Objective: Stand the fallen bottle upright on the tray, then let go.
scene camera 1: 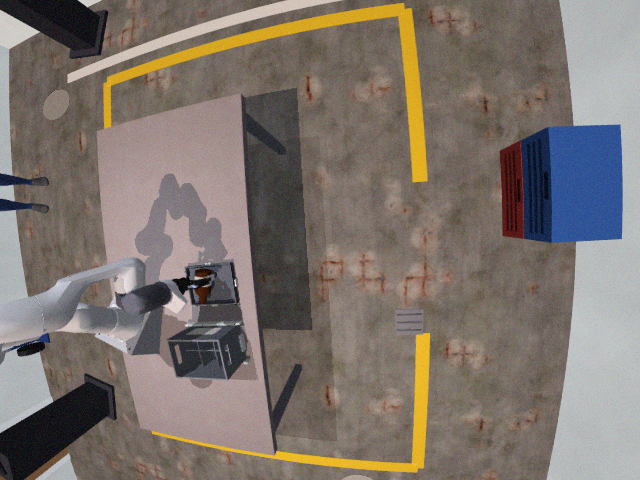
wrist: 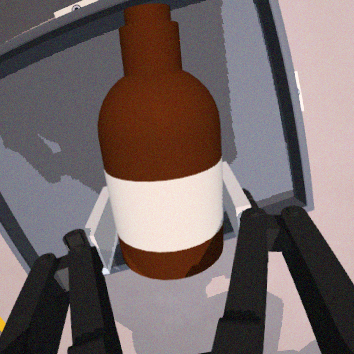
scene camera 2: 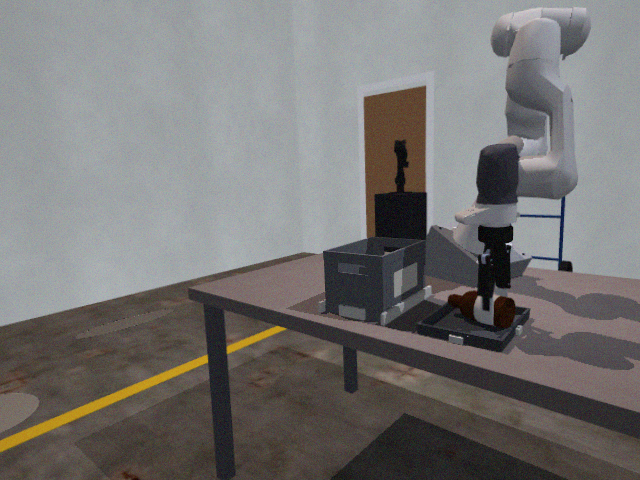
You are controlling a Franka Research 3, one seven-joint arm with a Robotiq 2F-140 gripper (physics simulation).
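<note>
The brown bottle [scene camera 1: 202,295] [scene camera 2: 469,303] [wrist: 160,125] with a white label lies on its side over the dark grey tray [scene camera 1: 222,303] [scene camera 2: 439,333] [wrist: 255,125]. Its neck points toward the grey crate and its base is at the opposite side of the tray. My gripper [scene camera 1: 203,280] [scene camera 2: 492,305] [wrist: 167,190] points down and is shut on the bottle, with one pale pad on each side of the label. In scene camera 2 the near finger hides part of the label. How closely the bottle's underside touches the tray is hidden.
The open grey crate [scene camera 1: 199,356] [scene camera 2: 353,281] stands on the table [scene camera 1: 170,149] [scene camera 2: 279,304], beside the tray on the side of the bottle's neck. The arm's base is behind them. A blue cabinet [scene camera 1: 584,183] stands on the floor away from the table.
</note>
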